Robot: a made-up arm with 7 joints.
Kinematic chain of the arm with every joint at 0, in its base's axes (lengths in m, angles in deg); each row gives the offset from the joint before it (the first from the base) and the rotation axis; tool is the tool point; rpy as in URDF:
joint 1: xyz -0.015 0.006 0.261 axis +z
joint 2: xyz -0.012 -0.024 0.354 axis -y
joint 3: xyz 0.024 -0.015 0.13 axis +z
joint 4: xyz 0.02 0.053 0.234 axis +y
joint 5: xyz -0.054 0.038 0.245 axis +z
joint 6: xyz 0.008 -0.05 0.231 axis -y
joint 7: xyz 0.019 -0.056 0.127 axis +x
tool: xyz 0.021 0.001 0.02 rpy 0 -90 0
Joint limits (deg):
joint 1: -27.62..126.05
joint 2: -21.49..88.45
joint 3: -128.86..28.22
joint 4: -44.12..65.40
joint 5: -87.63..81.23
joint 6: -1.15..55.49
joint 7: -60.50..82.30
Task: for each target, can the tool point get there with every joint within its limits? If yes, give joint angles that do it. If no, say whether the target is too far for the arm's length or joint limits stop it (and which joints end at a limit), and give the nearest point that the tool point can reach.
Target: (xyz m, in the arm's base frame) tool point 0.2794 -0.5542 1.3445
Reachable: yes | joints 88.00 56.76 -42.26 37.18 58.42 37.74 2.36
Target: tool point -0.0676 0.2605 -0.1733
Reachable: no: joint limits stop it (at a limit: joint 1, joint 2, joint 4, joint 6) | nearest point -0.5547 0.4170 0.1367 | short by 0.598 m
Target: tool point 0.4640 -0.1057 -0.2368
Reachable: no: joint limits stop it (at a limit: joint 1, joint 2, joint 3, joint 4, joint 6) | nearest point 0.5370 -0.4215 0.1354 | short by 0.494 m
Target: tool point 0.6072 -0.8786 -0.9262
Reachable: no: too far | nearest point 0.3989 -0.5825 0.1108 | short by 1.098 m
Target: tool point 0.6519 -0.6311 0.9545
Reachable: yes | joints 111.84 78.73 -70.19 29.94 40.35 5.54 44.00
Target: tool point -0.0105 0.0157 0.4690
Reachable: no: joint limits stop it (at a limit: joint 1, joint 2, joint 4, joint 6, joint 7) | nearest point -0.5567 0.4142 0.1461 | short by 0.749 m
